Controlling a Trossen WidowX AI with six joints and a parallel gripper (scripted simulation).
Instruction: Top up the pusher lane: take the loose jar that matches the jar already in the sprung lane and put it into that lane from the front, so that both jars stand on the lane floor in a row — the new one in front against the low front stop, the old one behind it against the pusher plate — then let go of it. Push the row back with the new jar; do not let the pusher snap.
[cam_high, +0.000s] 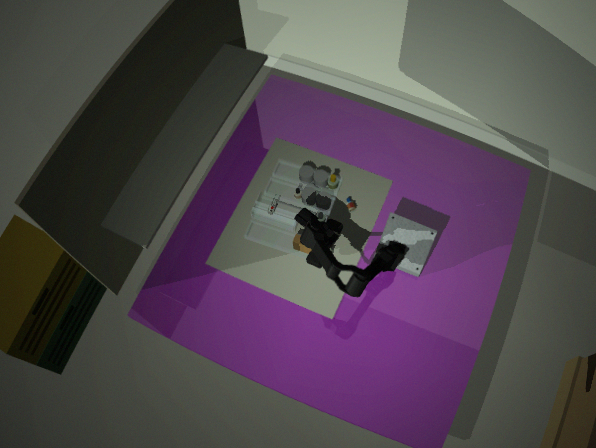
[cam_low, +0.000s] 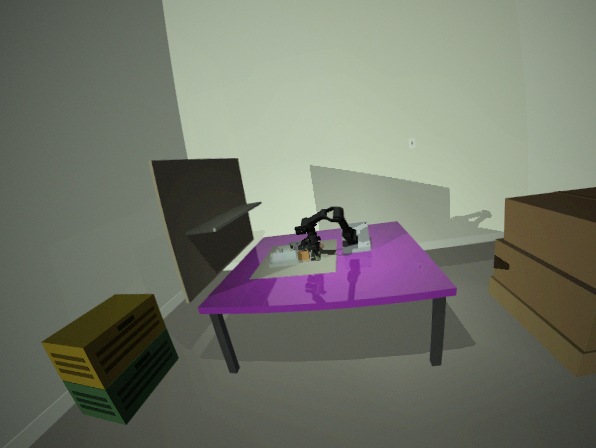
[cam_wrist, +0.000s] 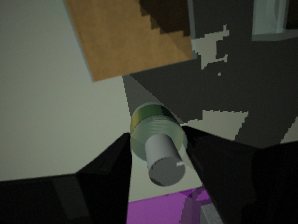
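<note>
The brown box is 90 mm ahead of my gripper tip.
</note>
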